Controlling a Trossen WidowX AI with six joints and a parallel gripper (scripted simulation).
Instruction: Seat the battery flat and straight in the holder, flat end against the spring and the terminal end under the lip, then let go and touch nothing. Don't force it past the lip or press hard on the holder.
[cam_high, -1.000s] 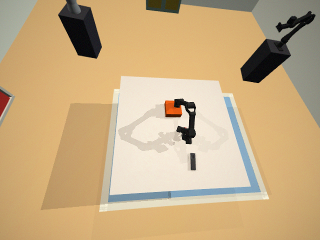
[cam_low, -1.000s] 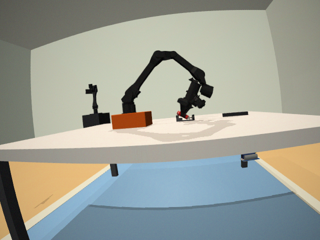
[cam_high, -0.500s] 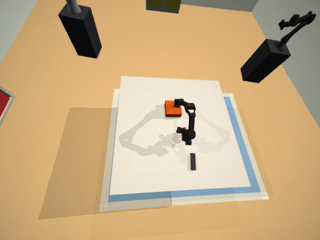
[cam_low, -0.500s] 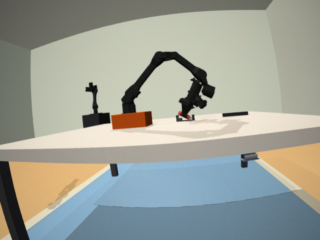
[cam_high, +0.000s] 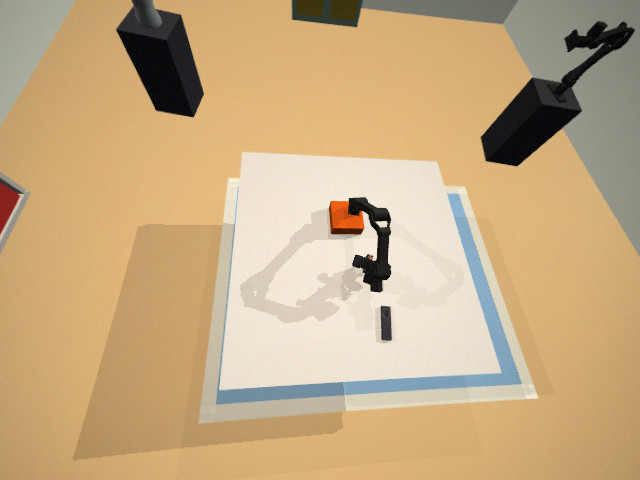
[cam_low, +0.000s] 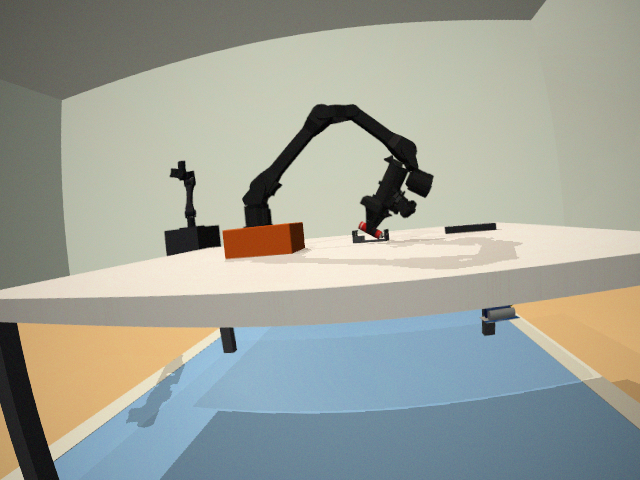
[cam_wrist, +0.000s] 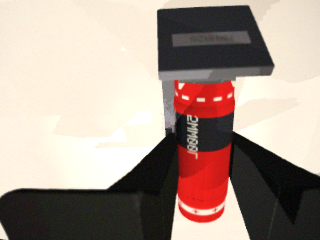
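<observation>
The small plate is 4 cm ahead of my gripper tip, 1 cm to the right of it and 1 cm below it.
</observation>
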